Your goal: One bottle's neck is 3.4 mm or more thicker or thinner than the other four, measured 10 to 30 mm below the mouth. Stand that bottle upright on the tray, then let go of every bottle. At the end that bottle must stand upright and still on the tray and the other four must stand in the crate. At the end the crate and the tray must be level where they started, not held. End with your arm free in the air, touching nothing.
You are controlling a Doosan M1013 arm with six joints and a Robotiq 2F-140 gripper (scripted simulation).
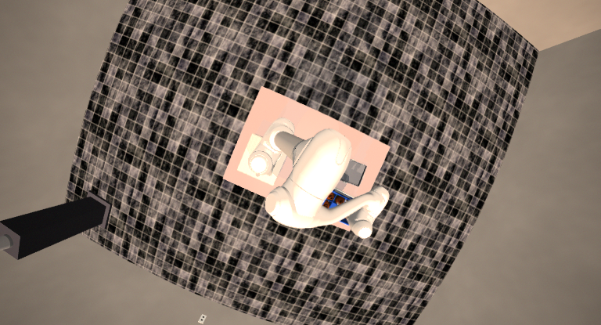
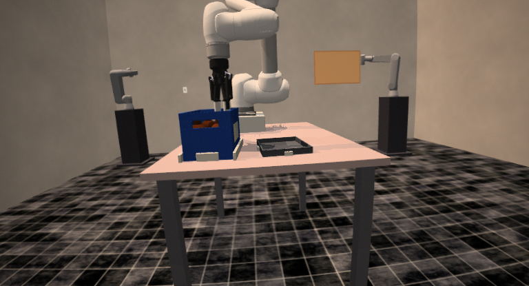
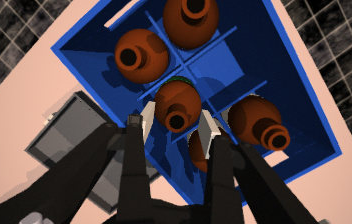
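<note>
The blue crate is 4 cm to the right of my hand and 9 cm below it. Round my hand: dark tray 1 cm behind, 24 cm to the left, 16 cm below; then bottle 9 cm behind, 9 cm below.
</note>
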